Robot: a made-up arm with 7 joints.
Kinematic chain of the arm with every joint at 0, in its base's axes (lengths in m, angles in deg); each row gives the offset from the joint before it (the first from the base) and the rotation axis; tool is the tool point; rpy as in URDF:
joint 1: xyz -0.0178 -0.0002 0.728 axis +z
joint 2: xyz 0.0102 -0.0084 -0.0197 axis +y
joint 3: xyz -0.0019 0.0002 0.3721 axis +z
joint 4: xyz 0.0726 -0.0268 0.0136 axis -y
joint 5: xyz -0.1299 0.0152 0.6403 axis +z
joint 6: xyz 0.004 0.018 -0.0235 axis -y
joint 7: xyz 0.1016 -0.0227 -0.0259 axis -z
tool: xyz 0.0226 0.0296 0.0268 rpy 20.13 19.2 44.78
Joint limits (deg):
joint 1: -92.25..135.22
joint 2: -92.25..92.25
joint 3: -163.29..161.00
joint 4: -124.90..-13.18
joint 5: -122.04..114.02
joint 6: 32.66..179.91
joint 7: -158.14..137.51
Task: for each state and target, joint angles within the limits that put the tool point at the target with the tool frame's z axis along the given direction. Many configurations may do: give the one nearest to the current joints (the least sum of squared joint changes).
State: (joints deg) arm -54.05 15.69 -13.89 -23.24 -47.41 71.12 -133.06
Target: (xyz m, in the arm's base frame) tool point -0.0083 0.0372 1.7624 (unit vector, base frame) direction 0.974 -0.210 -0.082
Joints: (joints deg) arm -91.08 -30.40 5.94 -48.22 -82.05 72.36 -122.24
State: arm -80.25 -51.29 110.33 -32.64 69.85 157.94 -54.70
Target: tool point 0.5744 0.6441 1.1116 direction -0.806 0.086 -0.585
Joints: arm -92.25 -66.51 82.19 -69.78 21.33 179.91 -98.35
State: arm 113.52 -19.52 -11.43 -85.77 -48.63 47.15 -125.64
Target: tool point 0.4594 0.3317 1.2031 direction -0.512 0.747 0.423
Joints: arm 89.75 -36.22 -35.96 -114.64 -60.18 49.48 -124.85
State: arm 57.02 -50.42 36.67 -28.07 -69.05 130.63 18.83
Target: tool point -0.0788 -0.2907 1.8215 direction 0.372 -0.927 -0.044
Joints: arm 97.16 -19.20 40.84 -17.02 -44.25 108.95 43.68
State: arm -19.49 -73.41 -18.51 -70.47 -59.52 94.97 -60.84
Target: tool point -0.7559 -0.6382 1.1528 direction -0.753 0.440 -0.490
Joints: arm 39.09 -91.18 -6.55 -45.87 -27.06 117.81 -60.31
